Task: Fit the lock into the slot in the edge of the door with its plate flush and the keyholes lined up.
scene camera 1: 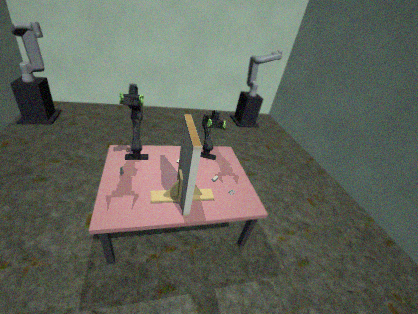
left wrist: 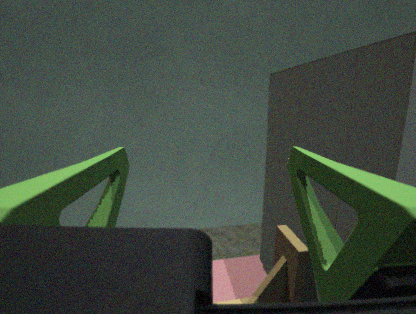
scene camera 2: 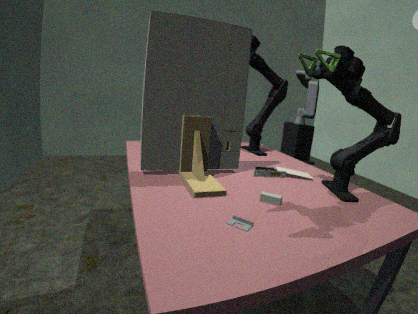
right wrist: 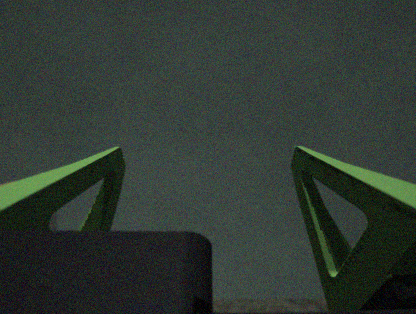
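Pixels of known places: left gripper, between the fingertips: (scene camera 1: 218, 125) (left wrist: 208, 156) (scene camera 2: 307, 52); right gripper, between the fingertips: (scene camera 1: 130, 97) (right wrist: 208, 156); left arm's base, origin of its link: (scene camera 1: 205, 155) (scene camera 2: 338, 191); right arm's base, origin of its link: (scene camera 1: 136, 157) (scene camera 2: 253, 151).
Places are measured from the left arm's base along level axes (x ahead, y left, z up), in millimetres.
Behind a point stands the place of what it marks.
The grey door (scene camera 1: 191, 175) {x 753, y -25, z 378 mm} (scene camera 2: 200, 75) {x 563, y -65, z 362 mm} (left wrist: 335, 125) {x 494, y -92, z 461 mm} stands upright in a wooden stand (scene camera 1: 205, 195) {x 531, y 80, z 18 mm} (scene camera 2: 212, 186) {x 487, y 89, z 18 mm}. A small keyhole cutout (scene camera 2: 228, 145) shows low in its face in scene camera 2. The slot in its edge cannot be made out. A grey and dark flat piece (scene camera 2: 269, 172) {x 261, y -116, z 18 mm}, apparently the lock, lies on the table beyond the door's edge, against a white wedge-like piece (scene camera 2: 299, 174) {x 119, y -147, z 11 mm}. My left gripper (scene camera 1: 217, 123) {x 232, y 55, z 464 mm} (scene camera 2: 309, 54) {x 232, y 55, z 464 mm} (left wrist: 208, 156) {x 232, y 55, z 464 mm} is open and empty, high above the table. My right gripper (scene camera 1: 131, 99) {x 516, y -482, z 656 mm} (right wrist: 208, 156) {x 516, y -482, z 656 mm} is open and empty, raised high on the door's other side.
A pale block (scene camera 1: 215, 178) {x 314, y 131, z 18 mm} (scene camera 2: 270, 199) {x 311, y 140, z 11 mm} and a thin grey plate with a cutout (scene camera 1: 231, 192) {x 434, y 278, z 5 mm} (scene camera 2: 240, 224) {x 409, y 281, z 0 mm} lie on the pink table (scene camera 1: 150, 217) {x 818, y -239, z 0 mm} (scene camera 2: 190, 265) {x 519, y 449, z 0 mm}. A small dark item (scene camera 1: 121, 170) {x 506, y -592, z 47 mm} lies at its left. Two grey arms (scene camera 1: 33, 50) (scene camera 1: 253, 70) stand behind.
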